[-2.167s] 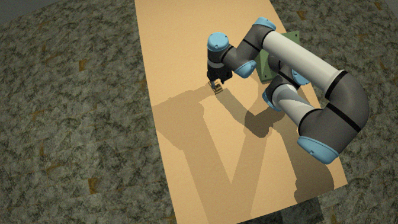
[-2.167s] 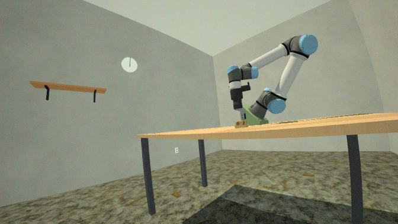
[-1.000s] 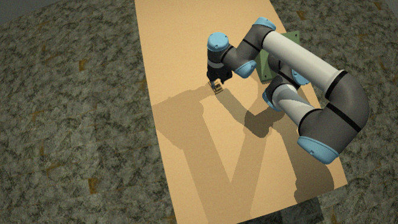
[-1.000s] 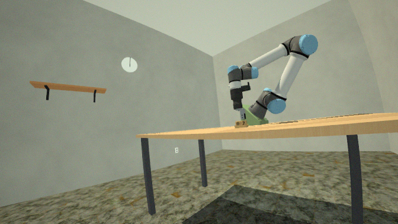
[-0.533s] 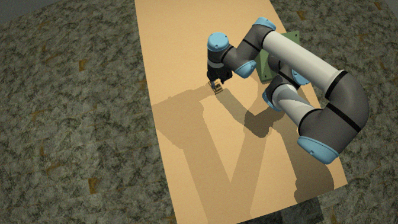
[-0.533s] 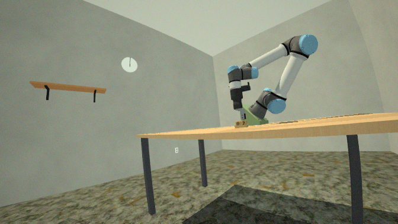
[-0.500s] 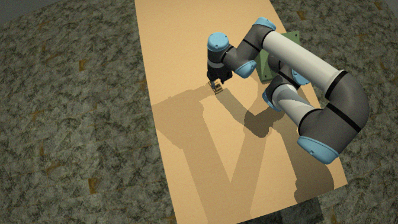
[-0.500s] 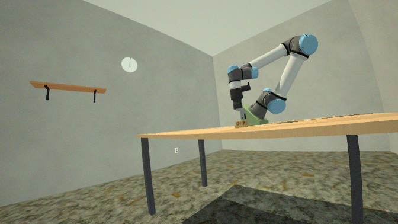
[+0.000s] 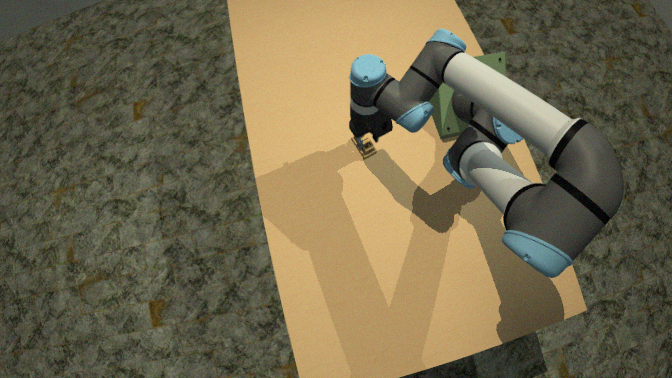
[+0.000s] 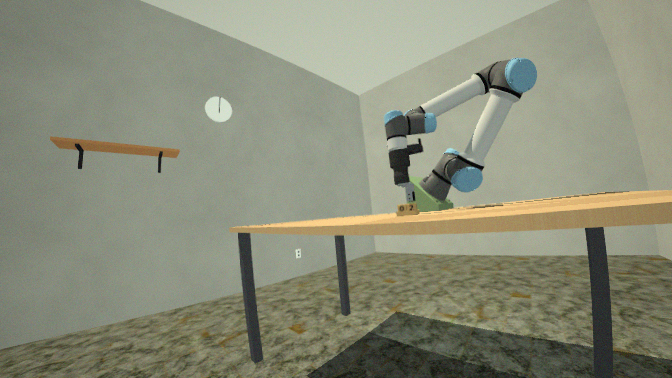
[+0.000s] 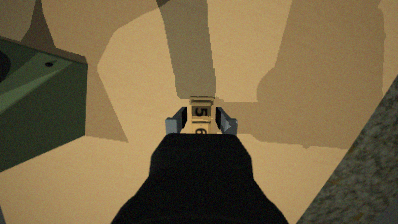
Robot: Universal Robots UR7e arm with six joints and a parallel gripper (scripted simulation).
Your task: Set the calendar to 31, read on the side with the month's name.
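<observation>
Right now the wooden tray is 6 cm below my hand and 2 cm to the right of it.
</observation>
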